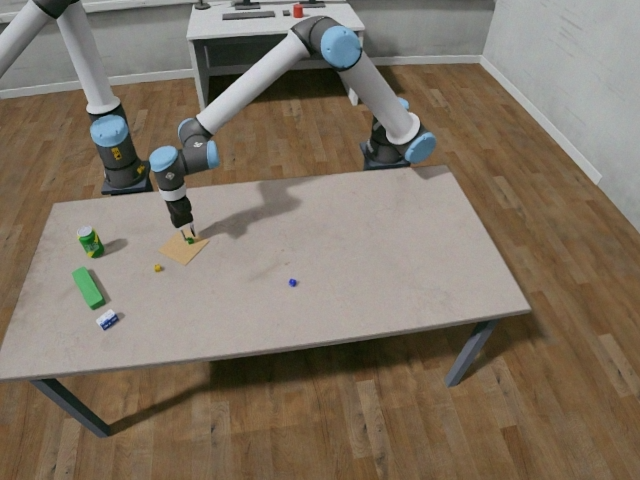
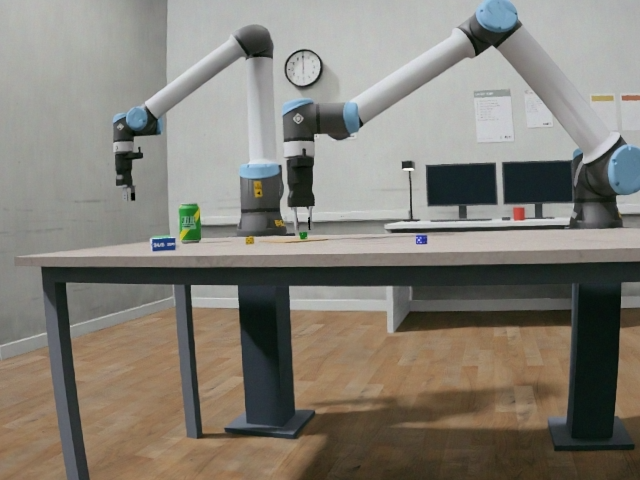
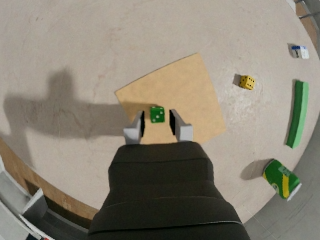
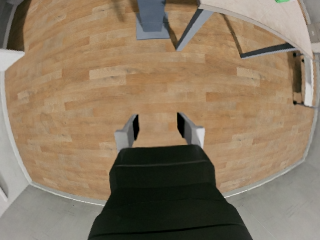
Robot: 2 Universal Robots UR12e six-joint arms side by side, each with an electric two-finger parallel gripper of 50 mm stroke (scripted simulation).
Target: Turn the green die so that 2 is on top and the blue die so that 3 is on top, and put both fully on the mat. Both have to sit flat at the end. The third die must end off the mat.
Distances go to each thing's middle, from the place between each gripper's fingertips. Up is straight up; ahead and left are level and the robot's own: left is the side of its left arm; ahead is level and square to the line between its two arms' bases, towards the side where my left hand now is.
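Tan mat (image 1: pixel 175 248): 10 mm ahead of my left hand (image 2: pixel 303 230), 30 mm to the right of it, 50 mm below it. By its middle, the tan mat is nearer to my left hand than to my right hand.
My right hand: 480 mm short of the tan mat, 900 mm to the right of it, 170 mm above it.
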